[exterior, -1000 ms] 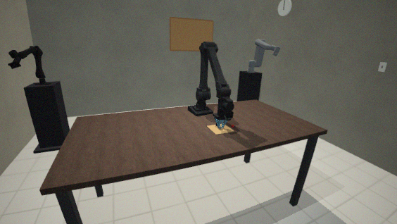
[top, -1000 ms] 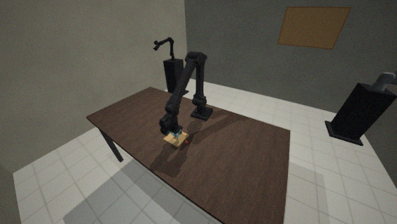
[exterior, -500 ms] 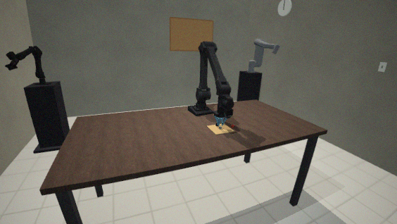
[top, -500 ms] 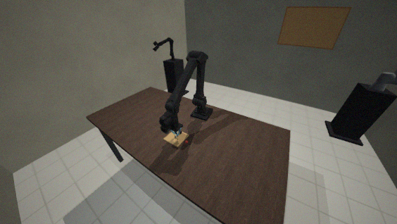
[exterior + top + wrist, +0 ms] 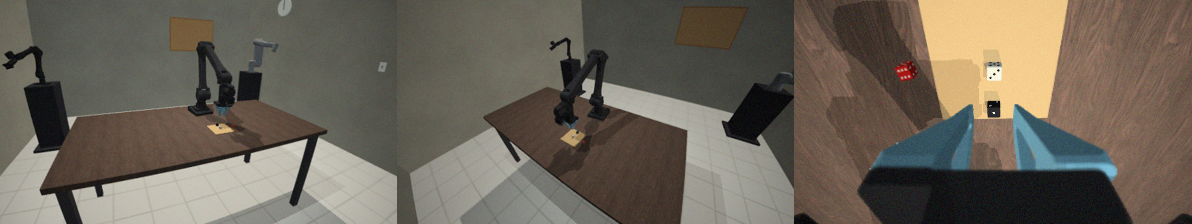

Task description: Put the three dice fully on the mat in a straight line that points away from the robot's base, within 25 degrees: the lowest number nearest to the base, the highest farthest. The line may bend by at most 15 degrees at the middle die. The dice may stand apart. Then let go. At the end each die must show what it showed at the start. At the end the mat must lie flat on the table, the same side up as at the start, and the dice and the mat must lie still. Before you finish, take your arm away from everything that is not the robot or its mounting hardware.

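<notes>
Right now my hand is 100 mm to the right of the red die and 90 mm above it. From my hand the other things lie so: white die 90 mm below; black die 90 mm below, 50 mm behind; tan mat 100 mm below.
</notes>
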